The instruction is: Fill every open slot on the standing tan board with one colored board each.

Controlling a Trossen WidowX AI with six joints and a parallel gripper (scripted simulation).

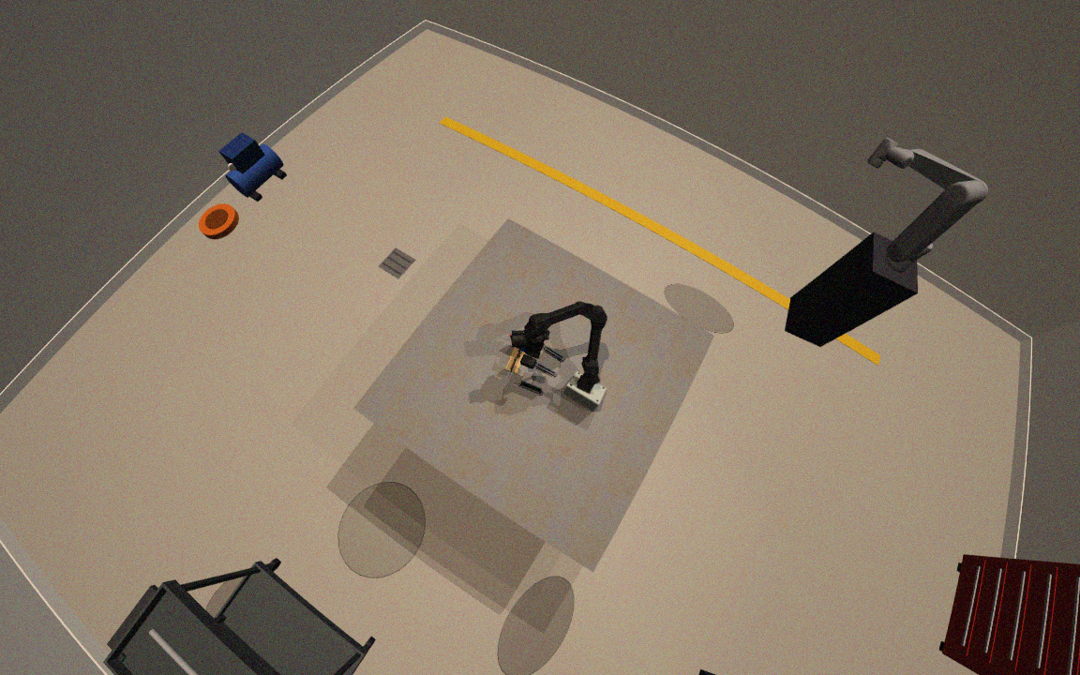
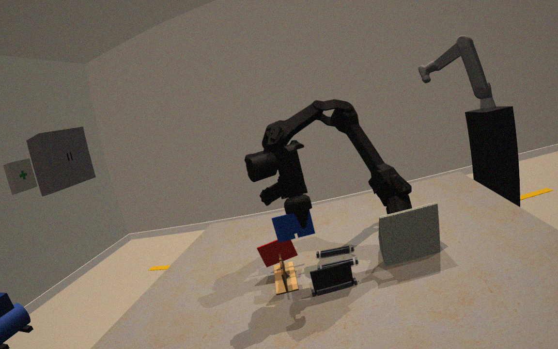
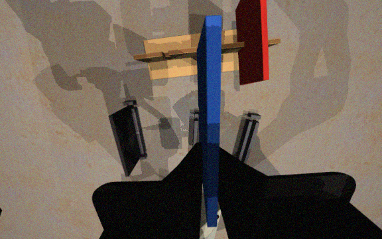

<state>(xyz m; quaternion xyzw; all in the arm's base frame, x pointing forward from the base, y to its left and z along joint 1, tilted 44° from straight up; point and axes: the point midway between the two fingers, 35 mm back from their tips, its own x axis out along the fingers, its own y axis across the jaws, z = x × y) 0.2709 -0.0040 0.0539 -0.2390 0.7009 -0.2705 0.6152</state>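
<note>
The tan board lies 12 cm below my gripper tip, 8 cm ahead of it and 1 cm to the right of it. From my gripper tip the other things lie so: blue board (2 cm ahead); then red board (9 cm below, 9 cm ahead, 6 cm to the right); then black board (12 cm to the left, 12 cm below, 4 cm behind).
</note>
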